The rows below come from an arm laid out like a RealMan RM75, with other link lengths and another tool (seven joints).
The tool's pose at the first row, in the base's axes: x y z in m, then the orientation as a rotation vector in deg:
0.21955 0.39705 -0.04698 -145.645 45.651 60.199
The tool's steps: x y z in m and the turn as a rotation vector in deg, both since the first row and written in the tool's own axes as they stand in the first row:
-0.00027 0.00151 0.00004 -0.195 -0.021 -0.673
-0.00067 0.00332 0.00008 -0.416 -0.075 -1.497
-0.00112 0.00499 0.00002 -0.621 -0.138 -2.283
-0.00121 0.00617 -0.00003 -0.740 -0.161 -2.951
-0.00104 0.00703 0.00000 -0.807 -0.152 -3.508
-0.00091 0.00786 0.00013 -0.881 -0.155 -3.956
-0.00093 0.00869 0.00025 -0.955 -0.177 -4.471
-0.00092 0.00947 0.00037 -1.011 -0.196 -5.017
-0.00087 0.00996 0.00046 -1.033 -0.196 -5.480
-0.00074 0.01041 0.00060 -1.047 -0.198 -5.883
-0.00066 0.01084 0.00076 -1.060 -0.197 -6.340
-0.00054 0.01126 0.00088 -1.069 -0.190 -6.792
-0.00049 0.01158 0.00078 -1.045 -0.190 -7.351
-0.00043 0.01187 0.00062 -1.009 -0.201 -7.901
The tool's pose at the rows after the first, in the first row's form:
0.21849 0.39595 -0.04688 -145.882 44.671 60.144
0.21717 0.39465 -0.04670 -146.130 43.468 60.096
0.21596 0.39345 -0.04641 -146.346 42.320 60.058
0.21525 0.39250 -0.04636 -146.501 41.370 59.950
0.21483 0.39176 -0.04654 -146.620 40.597 59.805
0.21435 0.39109 -0.04676 -146.723 39.965 59.713
0.21378 0.39048 -0.04687 -146.815 39.238 59.620
0.21326 0.38990 -0.04699 -146.895 38.477 59.502
0.21295 0.38952 -0.04711 -146.951 37.845 59.365
0.21269 0.38917 -0.04732 -146.992 37.297 59.244
0.21239 0.38886 -0.04751 -147.037 36.677 59.101
0.21215 0.38853 -0.04770 -147.080 36.067 58.949
0.21205 0.38821 -0.04768 -147.096 35.325 58.748
0.21200 0.38788 -0.04762 -147.090 34.597 58.554

